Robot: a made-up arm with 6 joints.
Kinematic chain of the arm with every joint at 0, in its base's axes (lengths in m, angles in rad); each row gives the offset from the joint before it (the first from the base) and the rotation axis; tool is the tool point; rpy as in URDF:
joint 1: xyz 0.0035 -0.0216 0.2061 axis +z
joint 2: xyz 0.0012 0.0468 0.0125 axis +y
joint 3: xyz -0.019 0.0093 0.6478 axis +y
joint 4: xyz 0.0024 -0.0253 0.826 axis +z
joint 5: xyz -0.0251 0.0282 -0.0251 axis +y
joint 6: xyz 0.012 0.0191 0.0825 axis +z
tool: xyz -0.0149 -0.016 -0.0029 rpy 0 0 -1.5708
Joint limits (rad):
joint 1: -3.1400..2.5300
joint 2: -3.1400..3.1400
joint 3: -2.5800..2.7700
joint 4: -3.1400..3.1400
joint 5: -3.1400..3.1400
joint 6: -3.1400..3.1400
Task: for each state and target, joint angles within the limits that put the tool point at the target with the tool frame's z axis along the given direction. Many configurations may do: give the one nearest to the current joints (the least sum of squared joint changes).
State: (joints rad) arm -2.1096 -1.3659 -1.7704 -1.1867 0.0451 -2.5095
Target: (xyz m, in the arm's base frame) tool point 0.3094 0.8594 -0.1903 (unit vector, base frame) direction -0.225 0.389 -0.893
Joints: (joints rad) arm -1.9051 -0.9391 -1.8027 -1.7936 0.3564 -2.4960
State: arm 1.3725 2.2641 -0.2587 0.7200 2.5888 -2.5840
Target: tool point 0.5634 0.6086 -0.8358 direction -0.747 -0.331 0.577
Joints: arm 0.7845 2.6913 -0.3056 1.0742 2.8014 -2.6322
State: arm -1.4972 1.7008 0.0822 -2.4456 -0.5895 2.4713
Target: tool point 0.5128 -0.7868 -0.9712 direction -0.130 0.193 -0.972
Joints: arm -0.9626 2.2893 0.2900 -3.1366 -0.7972 2.4610
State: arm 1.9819 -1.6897 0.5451 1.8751 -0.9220 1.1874
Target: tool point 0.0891 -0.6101 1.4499 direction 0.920 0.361 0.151
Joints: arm 1.5902 -0.8679 0.7499 1.9399 -1.4610 1.2133
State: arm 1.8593 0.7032 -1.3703 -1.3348 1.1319 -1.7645
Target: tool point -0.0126 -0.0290 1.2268 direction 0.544 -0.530 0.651
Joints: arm 1.5835 1.0394 -1.8236 -1.4235 0.5739 -2.2156
